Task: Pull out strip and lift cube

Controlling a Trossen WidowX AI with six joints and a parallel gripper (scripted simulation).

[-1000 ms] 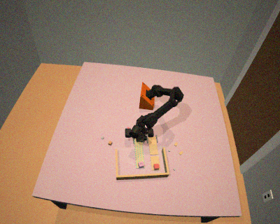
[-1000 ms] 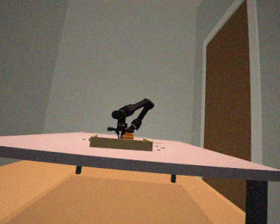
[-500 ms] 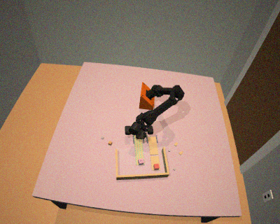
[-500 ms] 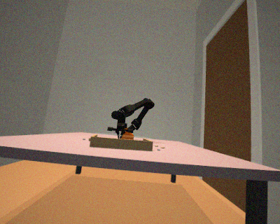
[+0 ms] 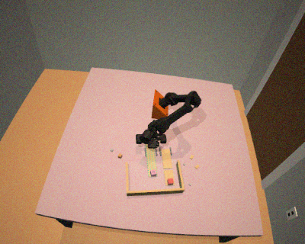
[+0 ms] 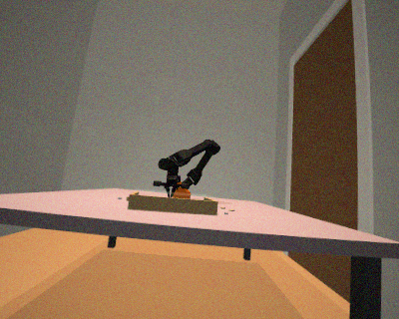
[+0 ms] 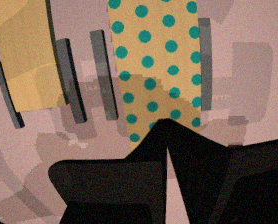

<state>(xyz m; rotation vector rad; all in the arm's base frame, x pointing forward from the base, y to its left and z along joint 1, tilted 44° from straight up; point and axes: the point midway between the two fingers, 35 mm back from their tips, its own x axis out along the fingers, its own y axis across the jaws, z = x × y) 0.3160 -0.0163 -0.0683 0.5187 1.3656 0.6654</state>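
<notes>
Now: gripper tip 190 mm short of the pink labelled cube, 30 mm to the right of it and 20 mm below it. The rest, counted from my gripper tip: plain yellow strip: 110 mm to the left, 80 mm ahead.
</notes>
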